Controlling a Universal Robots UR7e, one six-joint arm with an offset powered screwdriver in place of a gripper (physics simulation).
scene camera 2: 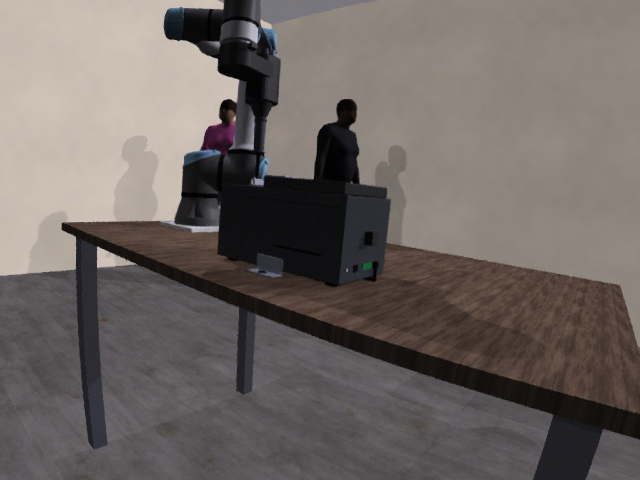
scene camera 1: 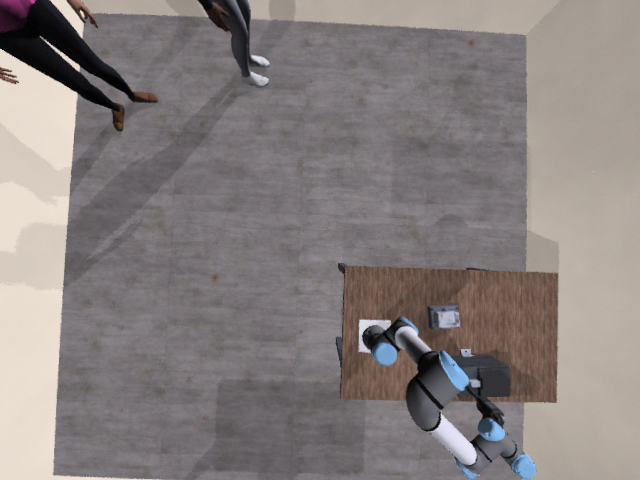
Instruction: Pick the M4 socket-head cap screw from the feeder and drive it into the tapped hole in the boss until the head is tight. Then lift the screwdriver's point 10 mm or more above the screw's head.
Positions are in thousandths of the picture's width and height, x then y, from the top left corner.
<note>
I see a black feeder box (scene camera 1: 746,753).
</note>
